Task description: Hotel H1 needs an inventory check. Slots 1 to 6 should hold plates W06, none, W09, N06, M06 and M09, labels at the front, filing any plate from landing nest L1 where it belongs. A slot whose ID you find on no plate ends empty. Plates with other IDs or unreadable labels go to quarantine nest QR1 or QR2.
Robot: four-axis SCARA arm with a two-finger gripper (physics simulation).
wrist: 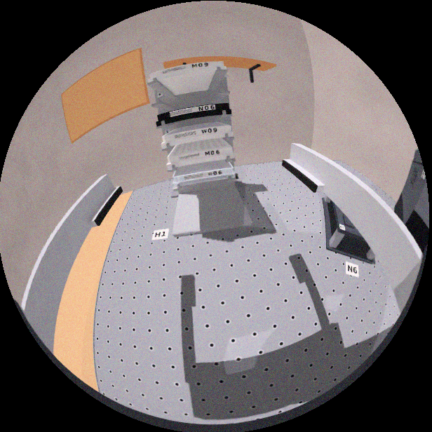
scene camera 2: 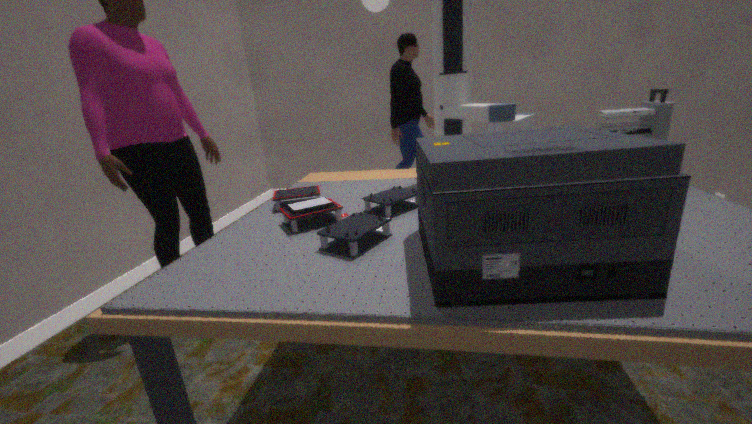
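Observation:
Hotel H1 [wrist: 186,215] [scene camera 2: 661,120] stands ahead of my gripper. In the wrist view, from the bottom up, it holds a clear plate W06 [wrist: 215,173], a white plate M06 [wrist: 212,153], a white plate W09 [wrist: 209,131], a black-edged plate N06 [wrist: 206,108], then a wider gap and the top plate M09 [wrist: 200,65]. All five labels face the front. My gripper [wrist: 196,160] is open and empty, its fingers spread wide on either side, short of the stack. Landing nest L1 and the quarantine nests cannot be identified by label.
A dark nest [wrist: 350,235] labelled N6 is at the right, partly behind the right finger. A large dark instrument [scene camera 2: 552,226] hides the gripper in scene camera 2. Dark stands [scene camera 2: 355,226] and red-edged stands [scene camera 2: 294,212] are left of it. Two people stand behind the table.

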